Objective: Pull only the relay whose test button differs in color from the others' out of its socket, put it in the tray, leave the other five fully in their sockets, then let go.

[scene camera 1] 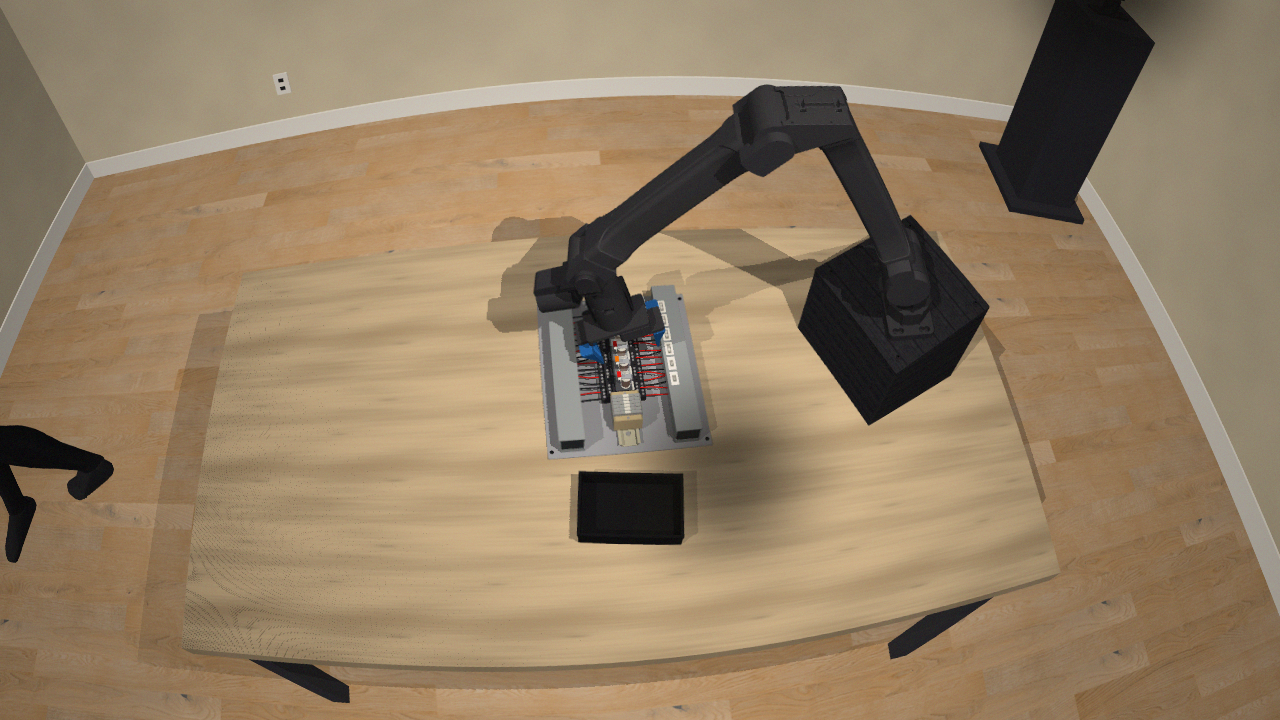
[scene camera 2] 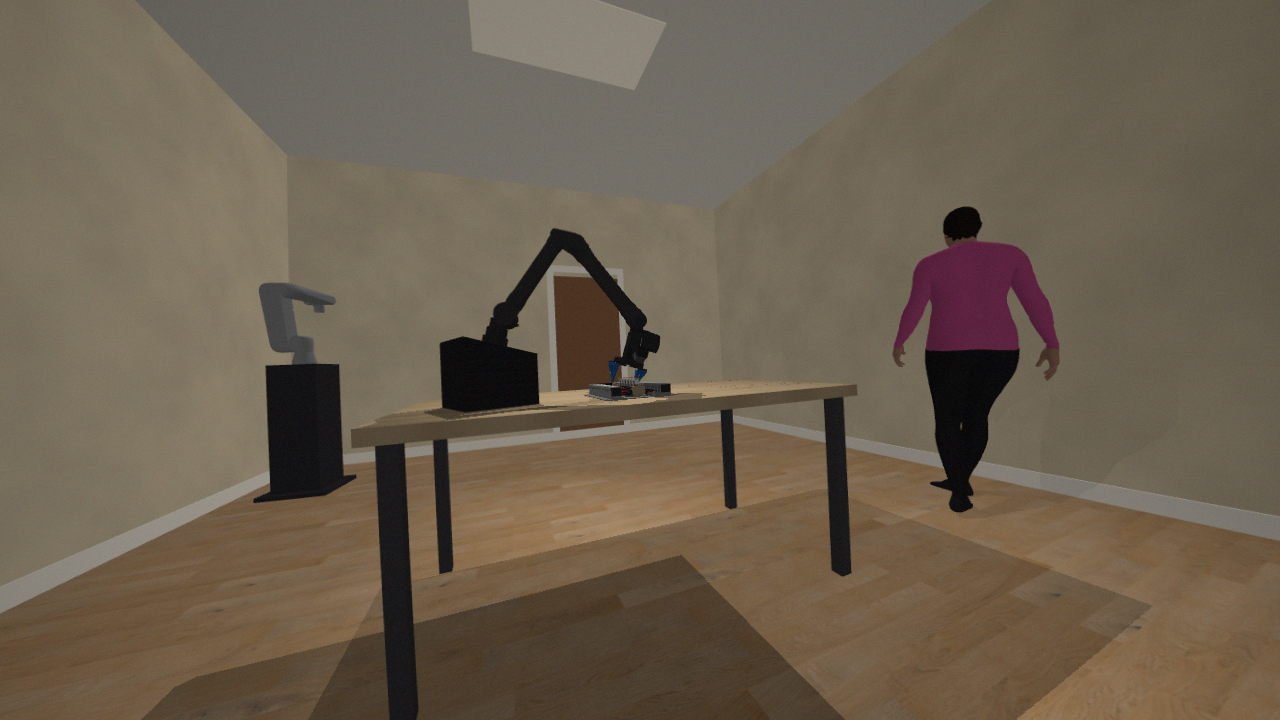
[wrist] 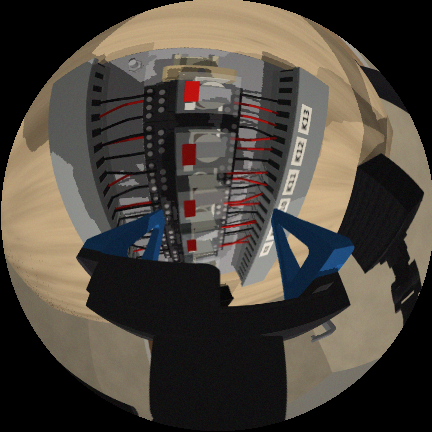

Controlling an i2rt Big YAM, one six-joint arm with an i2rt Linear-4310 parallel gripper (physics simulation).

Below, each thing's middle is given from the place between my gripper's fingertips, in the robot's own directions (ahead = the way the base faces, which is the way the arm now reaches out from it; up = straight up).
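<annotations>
So you can picture the grey panel (scene camera 1: 656, 434), it's 20 mm ahead of my hand, 10 mm to the left of it and 40 mm below it.
</annotations>
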